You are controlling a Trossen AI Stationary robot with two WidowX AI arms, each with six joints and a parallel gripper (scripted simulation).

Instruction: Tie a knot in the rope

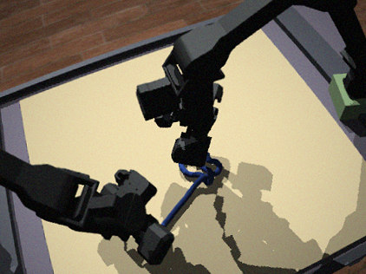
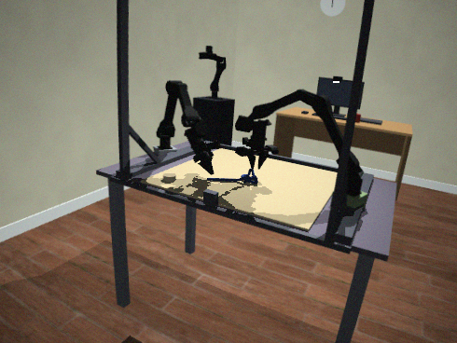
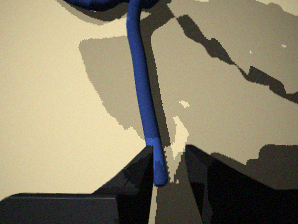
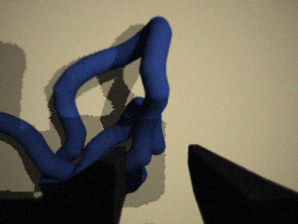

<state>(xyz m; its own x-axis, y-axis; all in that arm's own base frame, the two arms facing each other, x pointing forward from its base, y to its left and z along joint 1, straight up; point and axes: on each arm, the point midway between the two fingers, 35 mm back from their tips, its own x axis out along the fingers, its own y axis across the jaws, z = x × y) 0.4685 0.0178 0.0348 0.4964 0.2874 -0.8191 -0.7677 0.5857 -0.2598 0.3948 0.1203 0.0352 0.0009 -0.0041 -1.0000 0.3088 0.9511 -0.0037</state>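
My right hand is 2 cm short of the tan mat, 2 cm to the right of it and 9 cm above it.
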